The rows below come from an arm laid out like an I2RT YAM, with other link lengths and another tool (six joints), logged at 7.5 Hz.
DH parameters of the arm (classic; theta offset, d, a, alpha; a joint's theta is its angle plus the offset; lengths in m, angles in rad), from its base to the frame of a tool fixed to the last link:
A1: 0 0.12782 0.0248 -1.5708
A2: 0 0 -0.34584 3.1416
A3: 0.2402 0 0.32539 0
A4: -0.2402 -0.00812 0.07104 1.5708
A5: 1.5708 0.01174 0 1.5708
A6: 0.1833 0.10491 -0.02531 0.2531
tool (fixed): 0 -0.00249 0 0
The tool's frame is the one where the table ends.
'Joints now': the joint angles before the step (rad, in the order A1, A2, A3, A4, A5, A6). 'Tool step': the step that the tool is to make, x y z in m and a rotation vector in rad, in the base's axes. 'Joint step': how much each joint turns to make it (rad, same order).
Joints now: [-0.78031, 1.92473, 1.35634, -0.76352, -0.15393, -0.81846]
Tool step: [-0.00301, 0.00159, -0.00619, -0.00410, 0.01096, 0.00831]
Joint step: [0.00001, 0.00001, -0.01870, 0.01222, 0.00839, -0.01067]
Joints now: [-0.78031, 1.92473, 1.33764, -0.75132, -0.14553, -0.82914]
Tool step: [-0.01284, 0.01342, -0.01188, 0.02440, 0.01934, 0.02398]
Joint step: [0.00001, -0.02061, -0.06714, 0.01221, -0.00877, -0.02288]
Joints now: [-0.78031, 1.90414, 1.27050, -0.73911, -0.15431, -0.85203]
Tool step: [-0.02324, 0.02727, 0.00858, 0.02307, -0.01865, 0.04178]
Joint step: [0.00000, -0.09767, -0.10416, -0.00265, -0.03700, -0.03586]
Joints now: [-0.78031, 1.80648, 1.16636, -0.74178, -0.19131, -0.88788]
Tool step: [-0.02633, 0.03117, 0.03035, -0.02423, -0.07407, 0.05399]
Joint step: [0.00001, -0.16747, -0.10262, -0.00495, -0.04577, -0.04616]
